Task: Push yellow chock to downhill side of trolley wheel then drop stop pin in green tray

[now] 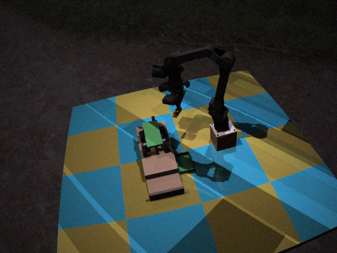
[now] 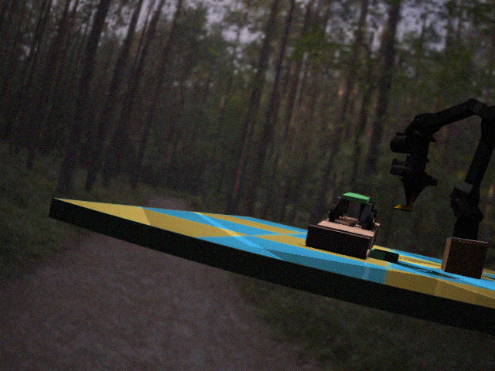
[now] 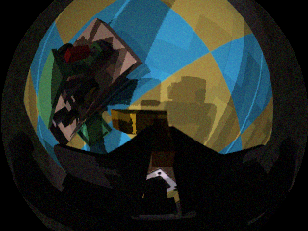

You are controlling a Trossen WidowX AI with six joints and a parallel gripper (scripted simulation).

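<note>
Now: gripper tip 10 mm short of the yellow chock, 20 mm to the right of it and 10 mm above it. Also, from my gripper tip: red-headed stop pin 130 mm ahead, 30 mm to the left, 40 mm below; green tray 20 mm ahead, 220 mm to the left, 180 mm below; trolley 140 mm ahead, 140 mm to the left, 60 mm below.
</note>
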